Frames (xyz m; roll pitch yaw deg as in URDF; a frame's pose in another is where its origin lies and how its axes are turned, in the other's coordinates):
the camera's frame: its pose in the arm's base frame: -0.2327 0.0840 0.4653 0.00 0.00 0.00
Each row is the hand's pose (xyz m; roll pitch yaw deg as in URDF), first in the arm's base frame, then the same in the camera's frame.
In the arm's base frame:
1: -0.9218 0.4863 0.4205 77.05 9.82 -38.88
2: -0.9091 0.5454 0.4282 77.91 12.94 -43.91
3: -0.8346 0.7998 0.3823 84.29 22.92 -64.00
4: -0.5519 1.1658 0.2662 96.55 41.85 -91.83
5: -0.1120 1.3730 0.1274 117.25 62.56 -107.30
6: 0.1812 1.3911 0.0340 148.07 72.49 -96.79
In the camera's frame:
1: -0.6891 0.4023 -0.0448 77.05 9.82 -38.88
2: -0.6764 0.4614 -0.0371 77.91 12.94 -43.91
3: -0.6019 0.7158 -0.0830 84.29 22.92 -64.00
4: -0.3192 1.0818 -0.1991 96.55 41.85 -91.83
5: 0.1207 1.2890 -0.3379 117.25 62.56 -107.30
6: 0.4139 1.3071 -0.4313 148.07 72.49 -96.79

